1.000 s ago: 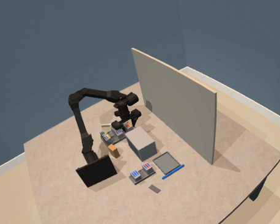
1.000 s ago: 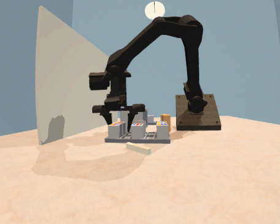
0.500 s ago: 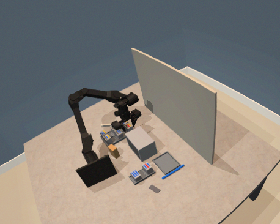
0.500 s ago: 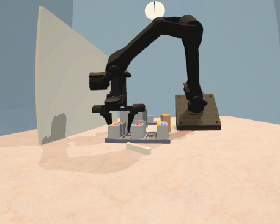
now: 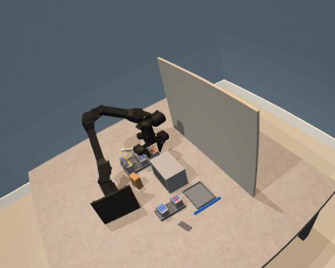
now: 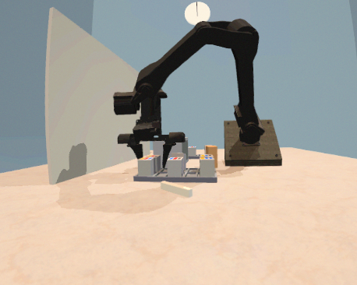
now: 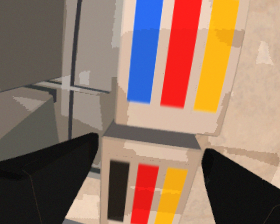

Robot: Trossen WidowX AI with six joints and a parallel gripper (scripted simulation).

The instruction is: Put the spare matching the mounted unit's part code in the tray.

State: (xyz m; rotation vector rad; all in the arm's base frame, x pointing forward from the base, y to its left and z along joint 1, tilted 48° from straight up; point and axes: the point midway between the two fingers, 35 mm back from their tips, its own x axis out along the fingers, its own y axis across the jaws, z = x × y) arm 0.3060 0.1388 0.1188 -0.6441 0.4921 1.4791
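My gripper tip is 2 cm below the grey spare block. The rest, counted from my gripper tip: beige panel: 21 cm ahead, 21 cm above, 19 cm to the right; grey mounted unit: 18 cm to the right, 3 cm above, 2 cm behind; grey tray: 36 cm to the right, 3 cm ahead, 1 cm below.
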